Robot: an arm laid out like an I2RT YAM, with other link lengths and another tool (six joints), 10 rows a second.
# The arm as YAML. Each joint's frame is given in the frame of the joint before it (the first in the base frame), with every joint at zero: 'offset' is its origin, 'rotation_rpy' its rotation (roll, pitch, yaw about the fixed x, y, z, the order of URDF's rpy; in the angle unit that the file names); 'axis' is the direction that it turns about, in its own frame. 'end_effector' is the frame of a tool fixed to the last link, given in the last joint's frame.
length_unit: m
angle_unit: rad
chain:
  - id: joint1
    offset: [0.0, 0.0, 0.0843]
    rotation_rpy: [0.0, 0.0, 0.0]
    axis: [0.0, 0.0, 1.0]
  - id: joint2
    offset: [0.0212, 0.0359, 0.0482]
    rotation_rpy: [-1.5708, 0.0, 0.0]
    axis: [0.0, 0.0, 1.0]
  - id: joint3
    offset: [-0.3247, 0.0, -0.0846]
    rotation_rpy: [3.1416, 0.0, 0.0]
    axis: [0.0, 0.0, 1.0]
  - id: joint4
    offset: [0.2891, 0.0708, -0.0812]
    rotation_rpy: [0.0, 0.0, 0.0]
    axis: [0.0, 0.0, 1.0]
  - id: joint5
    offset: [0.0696, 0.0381, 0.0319]
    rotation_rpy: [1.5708, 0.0, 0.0]
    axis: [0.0, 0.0, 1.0]
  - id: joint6
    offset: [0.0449, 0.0, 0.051]
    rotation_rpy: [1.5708, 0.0, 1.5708]
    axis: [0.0, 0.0, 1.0]
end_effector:
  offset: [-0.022, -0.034, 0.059]
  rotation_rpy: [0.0, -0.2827, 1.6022]
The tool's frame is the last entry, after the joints.
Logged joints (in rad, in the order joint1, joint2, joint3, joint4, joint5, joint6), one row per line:
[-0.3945 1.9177 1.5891 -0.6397 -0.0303 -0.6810]
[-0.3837 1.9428 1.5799 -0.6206 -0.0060 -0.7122]
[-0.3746 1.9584 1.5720 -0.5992 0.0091 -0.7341]
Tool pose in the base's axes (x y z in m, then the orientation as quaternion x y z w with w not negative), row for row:
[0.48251 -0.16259 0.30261 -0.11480 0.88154 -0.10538 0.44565]
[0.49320 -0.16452 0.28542 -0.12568 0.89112 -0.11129 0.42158]
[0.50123 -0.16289 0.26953 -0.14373 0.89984 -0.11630 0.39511]
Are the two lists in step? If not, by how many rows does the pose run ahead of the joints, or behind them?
The pose runs 2 rows behind the joints: the pose in row i belongs to the joints in row i - 2.
